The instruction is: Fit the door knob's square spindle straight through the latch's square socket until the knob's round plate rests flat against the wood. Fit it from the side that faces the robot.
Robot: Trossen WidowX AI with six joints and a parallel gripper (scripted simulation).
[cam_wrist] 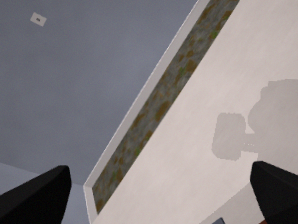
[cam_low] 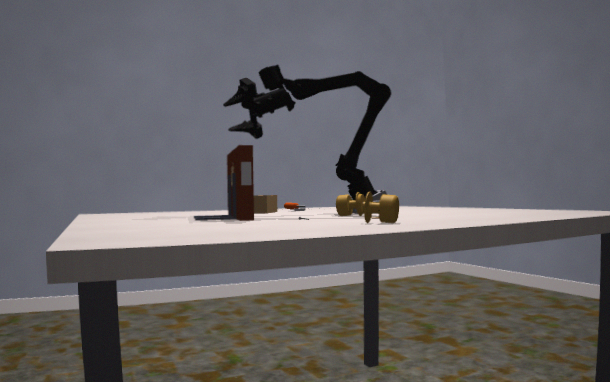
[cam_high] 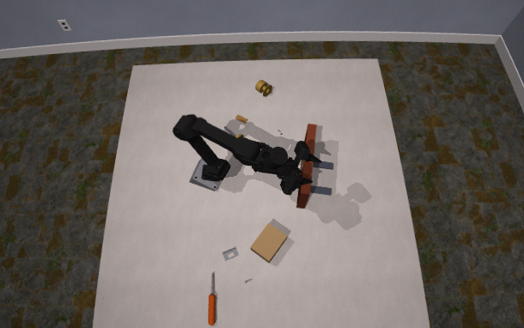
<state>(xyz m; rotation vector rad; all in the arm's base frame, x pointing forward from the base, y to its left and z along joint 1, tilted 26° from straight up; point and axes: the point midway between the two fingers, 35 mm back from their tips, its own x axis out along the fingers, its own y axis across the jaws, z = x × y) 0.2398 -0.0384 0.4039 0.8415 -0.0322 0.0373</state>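
Now: hand 2 cm short of the grey latch socket, 11 cm to the right of it and 19 cm above it. From my hand the other things lie so: red-brown wooden door slab (2 cm ahead, 11 cm to the left, 20 cm below); then grey latch plate (5 cm ahead, 26 cm to the left, 19 cm below); then tan cardboard box (13 cm behind, 19 cm to the right, 28 cm below).
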